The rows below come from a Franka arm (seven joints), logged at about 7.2 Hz.
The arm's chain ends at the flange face. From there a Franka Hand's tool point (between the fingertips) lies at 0.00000 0.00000 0.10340 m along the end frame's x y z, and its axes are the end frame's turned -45 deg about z.
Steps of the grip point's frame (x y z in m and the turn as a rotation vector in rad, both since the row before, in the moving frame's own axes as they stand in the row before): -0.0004, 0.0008, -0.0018, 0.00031, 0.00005, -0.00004; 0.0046, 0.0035, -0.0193, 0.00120, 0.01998, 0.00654; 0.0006, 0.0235, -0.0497, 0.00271, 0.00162, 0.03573; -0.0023, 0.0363, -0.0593, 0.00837, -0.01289, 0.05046
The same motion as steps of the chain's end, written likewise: 0.0003, 0.0009, -0.0018, 0.00025, -0.00018, -0.00004; 0.0043, 0.0008, -0.0193, 0.01498, 0.01328, 0.00654; 0.0171, 0.0165, -0.0497, 0.00306, -0.00077, 0.03573; 0.0256, 0.0270, -0.0593, -0.00320, -0.01503, 0.05046
